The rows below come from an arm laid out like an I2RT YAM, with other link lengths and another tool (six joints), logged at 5 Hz.
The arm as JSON. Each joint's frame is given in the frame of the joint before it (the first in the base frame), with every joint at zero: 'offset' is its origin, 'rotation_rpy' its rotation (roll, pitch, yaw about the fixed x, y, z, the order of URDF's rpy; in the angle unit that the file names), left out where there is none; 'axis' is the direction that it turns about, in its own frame. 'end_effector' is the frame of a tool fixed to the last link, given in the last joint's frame.
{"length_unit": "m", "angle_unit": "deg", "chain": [
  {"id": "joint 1", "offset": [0.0, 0.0, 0.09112], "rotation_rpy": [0.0, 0.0, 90.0], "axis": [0.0, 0.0, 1.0]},
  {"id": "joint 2", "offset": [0.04, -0.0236, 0.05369], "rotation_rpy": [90.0, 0.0, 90.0], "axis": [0.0, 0.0, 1.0]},
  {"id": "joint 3", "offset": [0.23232, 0.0, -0.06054], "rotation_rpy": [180.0, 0.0, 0.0], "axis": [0.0, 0.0, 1.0]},
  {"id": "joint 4", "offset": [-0.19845, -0.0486, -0.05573], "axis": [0.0, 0.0, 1.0]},
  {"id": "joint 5", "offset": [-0.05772, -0.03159, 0.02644], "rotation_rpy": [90.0, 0.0, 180.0], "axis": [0.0, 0.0, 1.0]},
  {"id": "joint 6", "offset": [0.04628, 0.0, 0.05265], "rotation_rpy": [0.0, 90.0, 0.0], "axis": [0.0, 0.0, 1.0]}
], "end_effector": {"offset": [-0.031, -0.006, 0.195], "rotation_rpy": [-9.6, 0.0, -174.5]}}
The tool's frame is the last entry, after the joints.
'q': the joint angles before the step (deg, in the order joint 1, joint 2, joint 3, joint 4, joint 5, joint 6). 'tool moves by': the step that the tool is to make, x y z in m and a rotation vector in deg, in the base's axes. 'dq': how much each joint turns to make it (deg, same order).
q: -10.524, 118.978, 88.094, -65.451, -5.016, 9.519
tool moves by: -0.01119, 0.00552, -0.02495, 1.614, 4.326, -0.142
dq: -0.001, 5.379, -1.047, 1.879, -0.809, 0.021
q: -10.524, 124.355, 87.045, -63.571, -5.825, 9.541
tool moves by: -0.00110, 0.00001, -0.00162, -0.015, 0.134, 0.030
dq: 0.001, 0.087, -0.414, 0.370, 0.044, -0.021
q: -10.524, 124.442, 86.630, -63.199, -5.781, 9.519
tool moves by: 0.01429, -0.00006, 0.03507, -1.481, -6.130, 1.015
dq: 0.962, -7.780, 0.939, -2.425, 0.393, 0.000
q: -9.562, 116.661, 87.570, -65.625, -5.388, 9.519
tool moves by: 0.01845, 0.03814, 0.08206, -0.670, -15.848, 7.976
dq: 7.955, -17.725, 1.814, -3.716, -0.875, -0.023
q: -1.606, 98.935, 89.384, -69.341, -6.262, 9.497
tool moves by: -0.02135, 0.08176, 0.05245, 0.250, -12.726, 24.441
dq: 17.879, -12.152, 0.000, -0.350, -0.634, -6.776
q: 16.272, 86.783, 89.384, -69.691, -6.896, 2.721
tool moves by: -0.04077, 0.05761, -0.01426, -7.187, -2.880, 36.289
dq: 16.982, 2.775, -0.131, -0.023, 0.043, -20.939
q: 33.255, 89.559, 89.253, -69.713, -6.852, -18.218
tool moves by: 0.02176, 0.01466, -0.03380, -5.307, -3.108, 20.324
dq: 1.967, 8.305, 0.001, 5.529, -0.044, -19.496
